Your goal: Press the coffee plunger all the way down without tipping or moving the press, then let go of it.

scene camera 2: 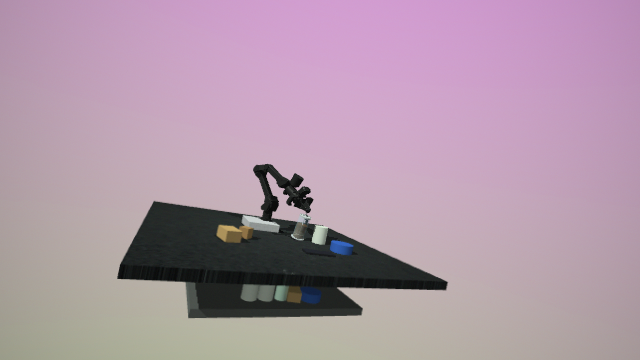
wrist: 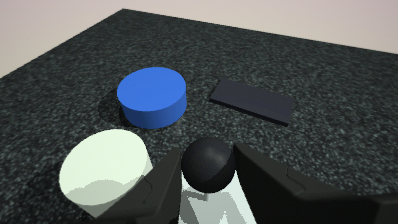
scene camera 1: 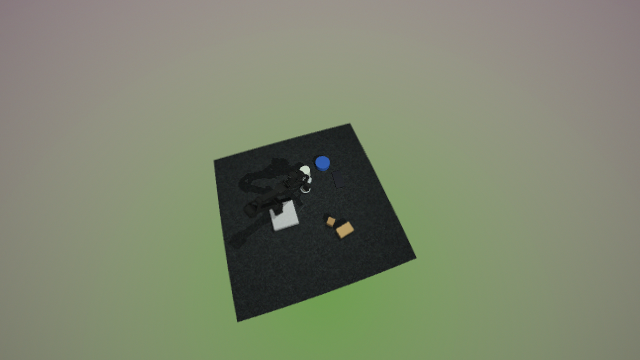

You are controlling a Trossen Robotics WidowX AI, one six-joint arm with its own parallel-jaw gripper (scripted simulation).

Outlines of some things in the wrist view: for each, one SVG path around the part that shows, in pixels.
The gripper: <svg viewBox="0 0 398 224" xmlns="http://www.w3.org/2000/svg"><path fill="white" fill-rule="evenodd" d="M180 147L172 148L136 186L98 217L87 221L64 224L178 224L182 193ZM233 145L239 183L256 224L398 224L398 193L369 195L348 193L302 174L242 143L234 143Z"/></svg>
A blue disc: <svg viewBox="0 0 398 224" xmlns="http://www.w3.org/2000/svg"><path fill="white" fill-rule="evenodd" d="M144 68L126 76L118 86L117 97L124 114L130 123L140 128L158 129L171 125L186 110L185 80L179 73L168 68Z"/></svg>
A white cylinder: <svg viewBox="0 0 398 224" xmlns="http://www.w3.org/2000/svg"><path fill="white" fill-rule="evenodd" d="M130 131L113 129L96 133L80 142L70 152L62 165L60 186L63 193L95 218L127 194L153 168L145 144L140 137Z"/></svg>
